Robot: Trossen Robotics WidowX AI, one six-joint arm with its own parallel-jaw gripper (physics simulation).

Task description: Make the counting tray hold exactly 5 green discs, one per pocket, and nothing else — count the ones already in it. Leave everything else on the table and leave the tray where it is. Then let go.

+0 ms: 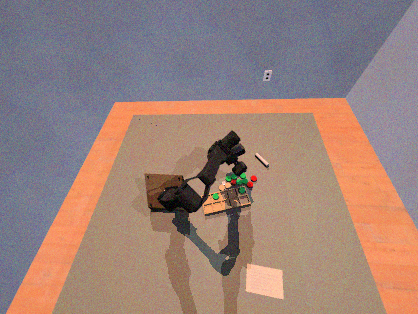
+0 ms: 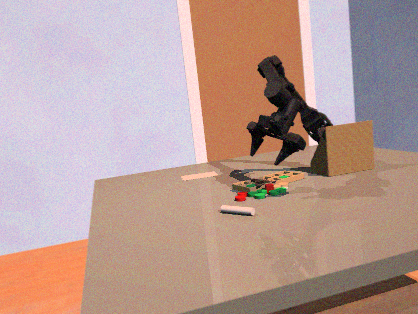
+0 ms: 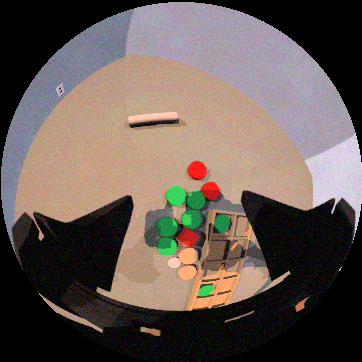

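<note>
The wooden counting tray [image 1: 215, 205] [image 2: 300, 176] [image 3: 225, 286] lies flat. One green disc [image 1: 242, 190] [image 2: 251, 185] [image 3: 222, 223] sits in a pocket at its far end from the arm base, and another green disc [image 1: 216, 196] [image 2: 284, 176] [image 3: 205, 290] sits nearer the base. Several loose green discs lie beside the tray, among them a bright one [image 3: 176, 195], a shaded one [image 3: 167, 226] and one [image 3: 167, 246] near the tan discs. My gripper [image 2: 265, 159] [image 3: 187, 198] is wide open and empty, above the loose pieces. Its shadow darkens part of the tray.
Two red discs [image 3: 197, 170] [image 3: 210, 190], a red block [image 3: 188, 237], two tan discs [image 3: 188, 256] [image 3: 187, 272] and a small pale disc [image 3: 174, 262] lie by the green ones. A pale cylinder [image 1: 262, 160] [image 2: 237, 210] [image 3: 153, 119] lies farther off. A paper sheet [image 1: 265, 281] [image 2: 200, 176] lies flat.
</note>
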